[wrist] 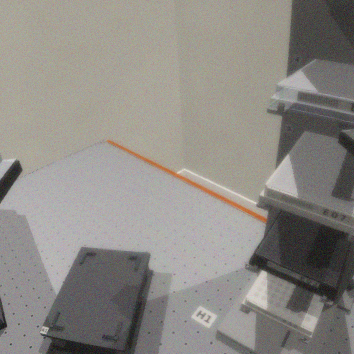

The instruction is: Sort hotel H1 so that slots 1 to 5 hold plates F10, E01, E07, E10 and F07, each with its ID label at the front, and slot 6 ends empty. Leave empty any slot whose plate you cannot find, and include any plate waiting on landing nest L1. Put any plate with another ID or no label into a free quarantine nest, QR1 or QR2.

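Frame: origin at the arm's base, x ahead, y left, z up, level; millimetres.
Seen in the pictures: gripper, fingertip midpoint: (182, 129).
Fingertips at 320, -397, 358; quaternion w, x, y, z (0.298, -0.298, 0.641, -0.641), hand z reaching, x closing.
Offsets run from my fingertips to a thing's middle, as dx, dy, dz. "spot": to the spot under its first point.
My gripper (182, 129) is open and empty; its fingers show at the left and right edges of the wrist view. Hotel H1 (320, 30) stands at the right, partly cut off. Its lowest plate {-23, -160, -245} (287, 302) is white. Above it is a black plate {-23, -160, -166} (300, 257), then a grey-white plate {-23, -160, -88} (310, 172) whose front label reads E07. The highest plate in view (325, 82) is clear and pale. The labels on the other plates are not readable here. The right fingertip overlaps the E07 plate in the picture. F07 does not show.
A dark nest {+184, +7, -318} (100, 295) with corner brackets and no plate on it stands at the lower left; its small tag is too blurred to read. The H1 floor label {spot: +64, -90, -344} (204, 316) lies beside the hotel's base {spot: +10, -98, -337} (237, 332). An orange strip {spot: +338, -325, -343} (185, 178) marks the table's back edge before a beige wall.
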